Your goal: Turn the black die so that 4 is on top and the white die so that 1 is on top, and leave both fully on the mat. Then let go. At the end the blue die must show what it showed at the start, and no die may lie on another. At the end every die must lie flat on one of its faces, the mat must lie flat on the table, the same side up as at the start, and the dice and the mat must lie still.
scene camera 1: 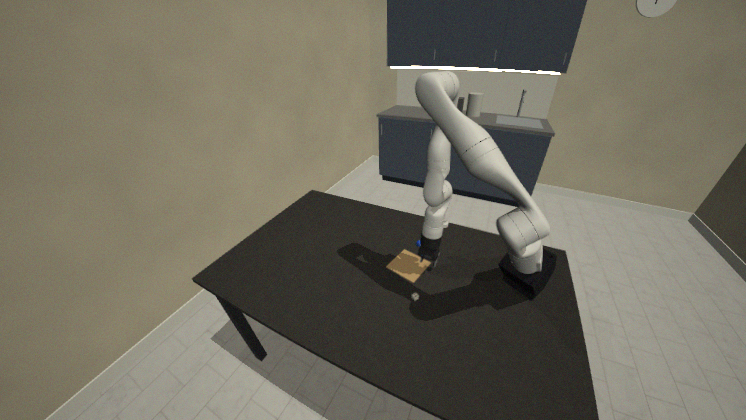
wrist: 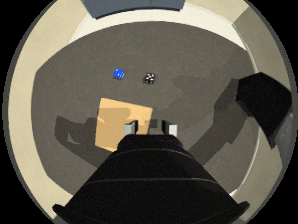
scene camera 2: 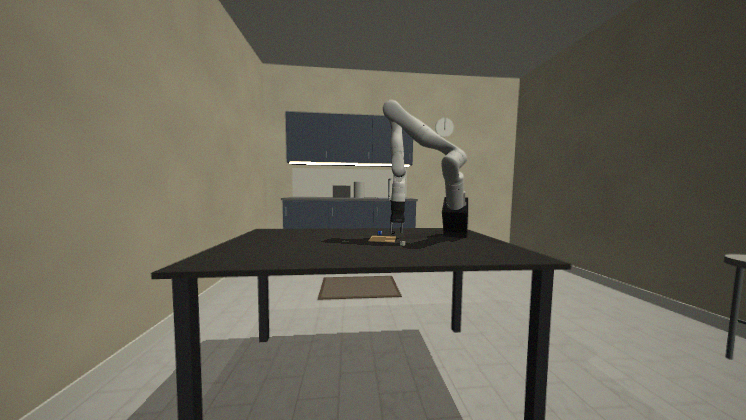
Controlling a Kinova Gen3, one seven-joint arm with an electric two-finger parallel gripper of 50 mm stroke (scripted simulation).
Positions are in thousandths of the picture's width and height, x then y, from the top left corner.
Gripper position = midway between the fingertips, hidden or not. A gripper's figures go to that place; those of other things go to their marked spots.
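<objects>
My gripper (wrist: 505, 556) is 0.18 m from the lens. A mat (wrist: 378, 520) is 0.23 m from the lens.
</objects>
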